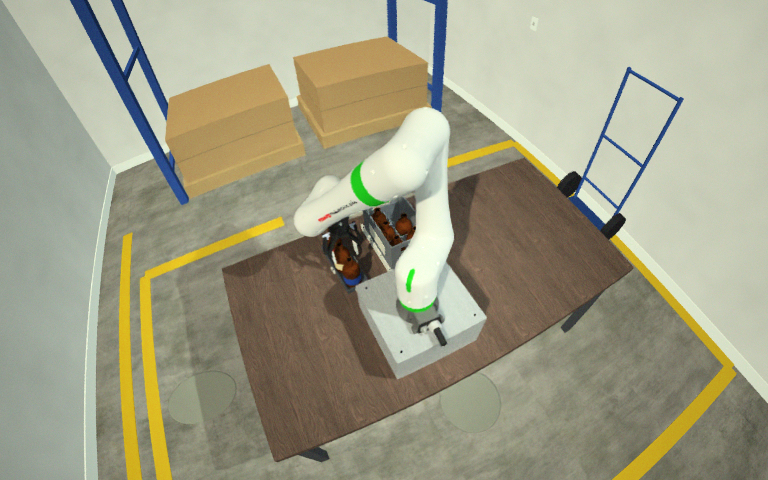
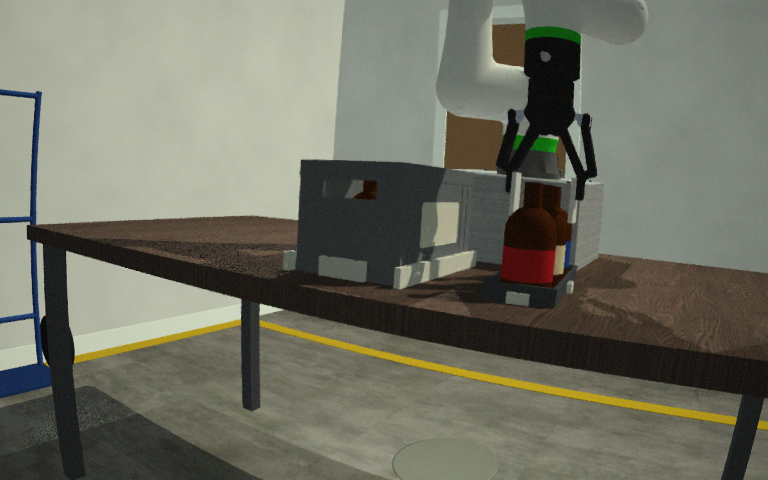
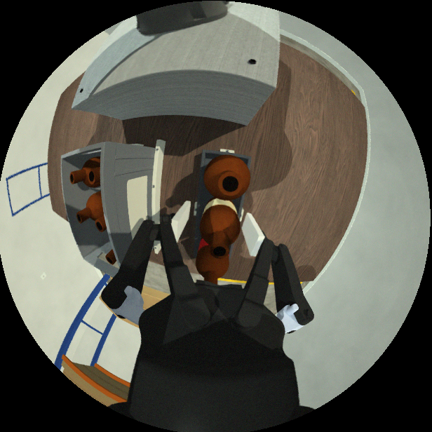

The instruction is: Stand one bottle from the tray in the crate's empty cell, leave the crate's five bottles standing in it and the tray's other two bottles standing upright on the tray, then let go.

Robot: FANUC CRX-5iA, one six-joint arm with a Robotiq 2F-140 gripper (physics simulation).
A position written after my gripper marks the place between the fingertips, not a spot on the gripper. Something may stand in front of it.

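Note:
My gripper is there in image 2 (image 2: pixel 542 219), and image 3 shows my gripper too (image 3: pixel 217 215). I can see a red-label bottle (image 2: pixel 529 248), which appears in image 3 as well (image 3: pixel 211 268), and there is a blue-label bottle (image 3: pixel 227 177).

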